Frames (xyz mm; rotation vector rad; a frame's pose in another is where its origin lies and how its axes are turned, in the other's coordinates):
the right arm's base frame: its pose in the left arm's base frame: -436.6 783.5 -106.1 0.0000 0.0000 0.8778
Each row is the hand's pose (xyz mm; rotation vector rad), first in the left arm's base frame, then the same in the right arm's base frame.
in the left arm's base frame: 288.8 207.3 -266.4 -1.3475 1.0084 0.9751
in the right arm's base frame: 20.1 -926.2 -160.3 -0.7529 1.4135 0.3039
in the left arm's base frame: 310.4 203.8 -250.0 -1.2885 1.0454 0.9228
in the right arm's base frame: 31.2 -945.0 -143.9 -0.6902 1.4277 0.2461
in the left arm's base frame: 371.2 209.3 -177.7 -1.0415 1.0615 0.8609
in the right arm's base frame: 74.3 -988.3 -71.6 -0.4731 1.3505 0.1440
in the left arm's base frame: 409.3 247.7 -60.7 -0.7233 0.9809 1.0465
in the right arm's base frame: 128.2 -993.1 45.4 -0.2263 1.1369 0.2745
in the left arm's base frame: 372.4 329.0 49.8 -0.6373 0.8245 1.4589
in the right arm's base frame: 167.2 -912.7 155.9 -0.2090 0.9384 0.6565
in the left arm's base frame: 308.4 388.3 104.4 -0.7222 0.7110 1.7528
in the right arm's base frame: 171.9 -825.6 210.5 -0.3169 0.8566 0.9455
